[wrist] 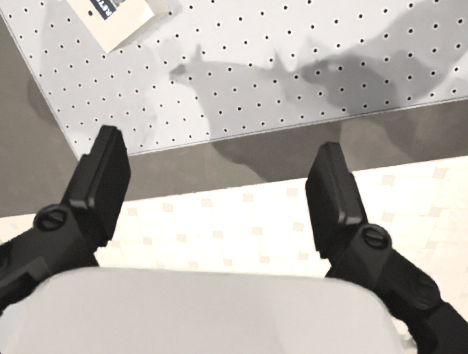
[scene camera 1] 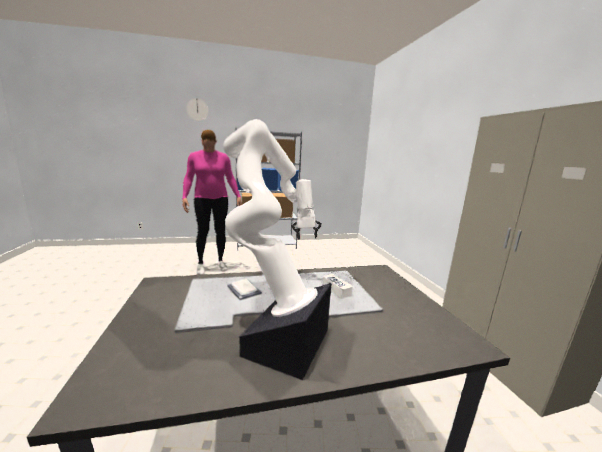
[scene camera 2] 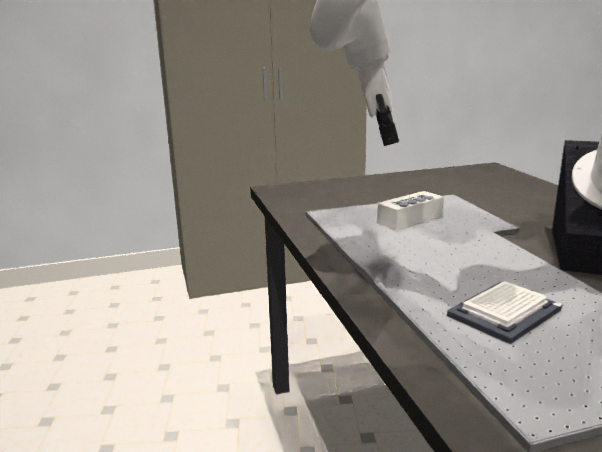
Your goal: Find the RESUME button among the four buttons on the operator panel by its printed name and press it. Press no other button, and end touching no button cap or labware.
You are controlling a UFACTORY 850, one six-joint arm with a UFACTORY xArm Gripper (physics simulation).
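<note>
The operator panel (scene camera 1: pixel 342 288) (scene camera 2: pixel 411 214) (wrist: pixel 113 34) is a cream box with dark markings and round buttons on its top. It stands on the perforated grey board (scene camera 1: pixel 207 312) (scene camera 2: pixel 537 395) (wrist: pixel 260 107). In the wrist view its near end shows at the top left, with part of one dark label cut off by the frame edge. The button names are too small to read in the scene views, so which button is RESUME cannot be told. My gripper (scene camera 1: pixel 306 234) (scene camera 2: pixel 389 142) (wrist: pixel 221 156) is open and empty, high above the board and apart from the panel.
A dark tray (scene camera 1: pixel 245 295) (scene camera 2: pixel 512 336) holding a pale ribbed plate (scene camera 1: pixel 244 286) (scene camera 2: pixel 506 302) lies on the board, apart from the panel. The arm's black base (scene camera 1: pixel 285 345) (scene camera 2: pixel 575 240) stands on the dark table (scene camera 1: pixel 150 385) (scene camera 2: pixel 470 177). A person (scene camera 1: pixel 210 175) stands behind the table.
</note>
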